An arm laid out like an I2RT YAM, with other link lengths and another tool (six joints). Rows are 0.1 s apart.
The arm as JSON. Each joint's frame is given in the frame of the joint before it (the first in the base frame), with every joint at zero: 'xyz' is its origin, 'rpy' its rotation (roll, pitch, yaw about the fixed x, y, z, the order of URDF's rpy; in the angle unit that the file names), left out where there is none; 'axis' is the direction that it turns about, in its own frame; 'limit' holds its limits. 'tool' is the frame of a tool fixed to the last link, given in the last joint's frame.
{
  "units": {
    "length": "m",
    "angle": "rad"
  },
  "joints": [
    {
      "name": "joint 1",
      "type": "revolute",
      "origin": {
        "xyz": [
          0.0,
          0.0,
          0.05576
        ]
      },
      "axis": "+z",
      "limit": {
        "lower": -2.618,
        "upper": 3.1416
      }
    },
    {
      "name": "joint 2",
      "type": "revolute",
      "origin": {
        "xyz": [
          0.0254,
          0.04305,
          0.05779
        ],
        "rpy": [
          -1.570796,
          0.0,
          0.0
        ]
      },
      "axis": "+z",
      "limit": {
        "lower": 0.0,
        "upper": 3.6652
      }
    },
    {
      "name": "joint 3",
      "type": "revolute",
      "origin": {
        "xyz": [
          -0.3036,
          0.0,
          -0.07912
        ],
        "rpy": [
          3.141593,
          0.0,
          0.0
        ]
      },
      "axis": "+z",
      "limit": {
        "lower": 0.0,
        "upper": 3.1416
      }
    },
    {
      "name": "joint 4",
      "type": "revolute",
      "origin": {
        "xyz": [
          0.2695,
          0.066,
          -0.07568
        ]
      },
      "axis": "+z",
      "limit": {
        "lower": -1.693,
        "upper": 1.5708
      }
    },
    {
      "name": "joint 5",
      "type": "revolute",
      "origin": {
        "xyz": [
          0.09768,
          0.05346,
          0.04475
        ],
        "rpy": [
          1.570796,
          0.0,
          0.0
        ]
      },
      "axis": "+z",
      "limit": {
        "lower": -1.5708,
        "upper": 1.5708
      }
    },
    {
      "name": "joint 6",
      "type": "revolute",
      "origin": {
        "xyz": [
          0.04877,
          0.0,
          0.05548
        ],
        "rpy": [
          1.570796,
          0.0,
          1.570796
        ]
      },
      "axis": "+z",
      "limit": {
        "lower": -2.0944,
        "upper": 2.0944
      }
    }
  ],
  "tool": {
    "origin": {
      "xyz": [
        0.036,
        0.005,
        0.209
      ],
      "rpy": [
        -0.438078,
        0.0,
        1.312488
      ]
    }
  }
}
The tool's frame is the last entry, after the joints.
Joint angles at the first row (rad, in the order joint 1, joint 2, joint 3, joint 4, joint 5, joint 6):
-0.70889 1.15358 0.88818 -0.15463 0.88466 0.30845
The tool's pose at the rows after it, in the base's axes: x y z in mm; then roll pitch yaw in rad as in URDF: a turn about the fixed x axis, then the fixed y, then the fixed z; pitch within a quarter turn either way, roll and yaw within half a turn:
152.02, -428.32, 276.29, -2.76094, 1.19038, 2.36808
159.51, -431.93, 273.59, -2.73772, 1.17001, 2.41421
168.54, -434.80, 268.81, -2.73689, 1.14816, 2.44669
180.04, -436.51, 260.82, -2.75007, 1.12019, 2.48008
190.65, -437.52, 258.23, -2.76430, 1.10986, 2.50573
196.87, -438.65, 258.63, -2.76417, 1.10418, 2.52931
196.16, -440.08, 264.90, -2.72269, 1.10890, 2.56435
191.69, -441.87, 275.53, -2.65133, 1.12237, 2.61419
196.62, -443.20, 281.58, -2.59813, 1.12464, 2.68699
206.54, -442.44, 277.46, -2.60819, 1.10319, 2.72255
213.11, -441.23, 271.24, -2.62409, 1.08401, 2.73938
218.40, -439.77, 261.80, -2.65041, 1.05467, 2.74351
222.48, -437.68, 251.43, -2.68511, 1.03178, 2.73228
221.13, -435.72, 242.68, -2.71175, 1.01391, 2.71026
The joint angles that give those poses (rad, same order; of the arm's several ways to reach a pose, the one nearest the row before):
-0.71463 1.16765 0.90305 -0.14130 0.87313 0.29233
-0.71583 1.18272 0.90499 -0.12819 0.85258 0.26516
-0.71698 1.19650 0.90800 -0.12429 0.82260 0.24500
-0.71785 1.20772 0.90733 -0.12539 0.77858 0.22385
-0.71692 1.21403 0.91171 -0.12425 0.74214 0.20942
-0.71766 1.21779 0.91690 -0.12191 0.72033 0.19531
-0.71706 1.21571 0.91521 -0.10178 0.72992 0.17487
-0.71730 1.20832 0.90596 -0.06189 0.75367 0.14584
-0.71771 1.20142 0.89237 -0.02087 0.73739 0.10611
-0.71730 1.20111 0.89125 -0.02790 0.69620 0.08481
-0.71711 1.20188 0.88652 -0.03536 0.66684 0.07286
-0.71786 1.20679 0.88526 -0.05546 0.63969 0.06371
-0.71675 1.21290 0.88376 -0.07654 0.61973 0.06631
-0.71749 1.21491 0.87985 -0.09656 0.61514 0.07460

